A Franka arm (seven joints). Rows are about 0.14 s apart.
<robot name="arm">
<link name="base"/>
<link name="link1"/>
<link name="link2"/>
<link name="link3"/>
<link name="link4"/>
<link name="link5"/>
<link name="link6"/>
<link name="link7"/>
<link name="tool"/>
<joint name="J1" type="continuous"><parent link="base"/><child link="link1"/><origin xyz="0 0 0.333"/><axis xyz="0 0 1"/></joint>
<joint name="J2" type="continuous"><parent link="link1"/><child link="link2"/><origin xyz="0 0 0"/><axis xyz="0 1 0"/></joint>
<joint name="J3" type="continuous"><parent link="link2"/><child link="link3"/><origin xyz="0 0 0.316"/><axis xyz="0 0 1"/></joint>
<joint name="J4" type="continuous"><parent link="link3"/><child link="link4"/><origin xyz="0.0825 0 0"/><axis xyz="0 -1 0"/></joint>
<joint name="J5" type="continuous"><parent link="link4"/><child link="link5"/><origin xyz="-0.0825 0 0.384"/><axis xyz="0 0 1"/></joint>
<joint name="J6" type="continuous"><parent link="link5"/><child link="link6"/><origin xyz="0 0 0"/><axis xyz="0 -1 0"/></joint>
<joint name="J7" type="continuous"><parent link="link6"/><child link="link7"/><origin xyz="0.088 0 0"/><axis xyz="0 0 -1"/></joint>
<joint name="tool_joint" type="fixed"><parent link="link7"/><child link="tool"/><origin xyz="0 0 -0.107" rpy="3.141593 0 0"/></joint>
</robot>
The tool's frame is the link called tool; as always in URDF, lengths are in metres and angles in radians. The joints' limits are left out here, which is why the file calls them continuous.
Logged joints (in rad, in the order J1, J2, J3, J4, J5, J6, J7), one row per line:
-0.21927 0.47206 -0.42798 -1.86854 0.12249 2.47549 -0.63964
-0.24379 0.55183 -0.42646 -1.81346 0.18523 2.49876 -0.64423
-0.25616 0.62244 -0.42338 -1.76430 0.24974 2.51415 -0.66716
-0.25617 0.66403 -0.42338 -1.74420 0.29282 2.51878 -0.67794
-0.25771 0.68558 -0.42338 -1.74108 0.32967 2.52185 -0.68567
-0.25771 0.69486 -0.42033 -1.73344 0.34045 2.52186 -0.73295
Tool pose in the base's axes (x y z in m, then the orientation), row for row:
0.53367 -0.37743 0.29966 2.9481 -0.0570 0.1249
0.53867 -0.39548 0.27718 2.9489 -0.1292 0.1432
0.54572 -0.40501 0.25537 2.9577 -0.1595 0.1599
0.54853 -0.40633 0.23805 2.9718 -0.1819 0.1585
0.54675 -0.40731 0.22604 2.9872 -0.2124 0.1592
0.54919 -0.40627 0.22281 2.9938 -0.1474 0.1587
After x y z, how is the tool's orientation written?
As a rotation vector, in radians.
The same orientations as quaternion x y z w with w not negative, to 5 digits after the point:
0.99440 -0.01923 0.04213 0.09501
0.99354 -0.04353 0.04825 0.09306
0.99327 -0.05356 0.05370 0.08753
0.99353 -0.06081 0.05299 0.07992
0.99354 -0.07064 0.05295 0.07125
0.99495 -0.04899 0.05274 0.06993

